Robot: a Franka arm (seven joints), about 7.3 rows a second.
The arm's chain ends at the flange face. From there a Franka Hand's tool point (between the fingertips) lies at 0.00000 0.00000 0.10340 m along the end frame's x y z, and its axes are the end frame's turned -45 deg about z.
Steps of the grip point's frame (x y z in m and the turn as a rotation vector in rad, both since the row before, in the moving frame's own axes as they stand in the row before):
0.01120, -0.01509, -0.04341, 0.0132, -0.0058, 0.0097
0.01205, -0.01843, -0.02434, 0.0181, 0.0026, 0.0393
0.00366, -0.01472, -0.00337, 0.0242, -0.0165, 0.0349
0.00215, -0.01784, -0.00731, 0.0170, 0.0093, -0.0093
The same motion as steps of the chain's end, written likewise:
-0.00136, -0.01804, -0.04340, 0.0052, -0.0134, 0.0097
-0.00341, -0.02002, -0.02432, 0.0146, -0.0110, 0.0393
-0.00486, -0.01238, -0.00333, 0.0054, -0.0288, 0.0349
-0.01052, -0.01221, -0.00729, 0.0186, -0.0054, -0.0093

